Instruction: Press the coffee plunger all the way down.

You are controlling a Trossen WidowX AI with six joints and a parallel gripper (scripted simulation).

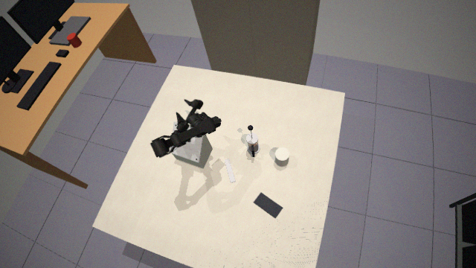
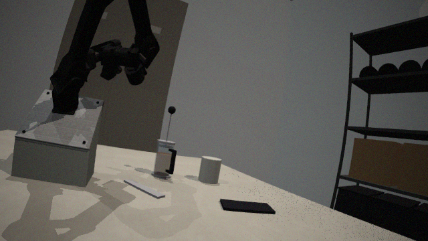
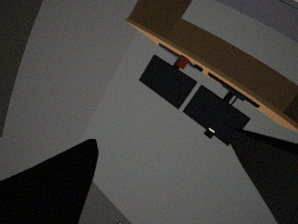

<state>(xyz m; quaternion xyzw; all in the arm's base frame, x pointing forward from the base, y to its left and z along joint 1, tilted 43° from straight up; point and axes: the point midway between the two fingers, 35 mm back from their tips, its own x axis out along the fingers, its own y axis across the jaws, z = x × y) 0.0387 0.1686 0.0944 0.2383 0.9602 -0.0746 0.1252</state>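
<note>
Now: the glass coffee press 36 cm ahead of my gripper tip, 26 cm below it and 2 cm to the left of it. The rest, counted from my gripper tip: flat grey bar 38 cm below, 26 cm ahead, 15 cm to the right.
</note>
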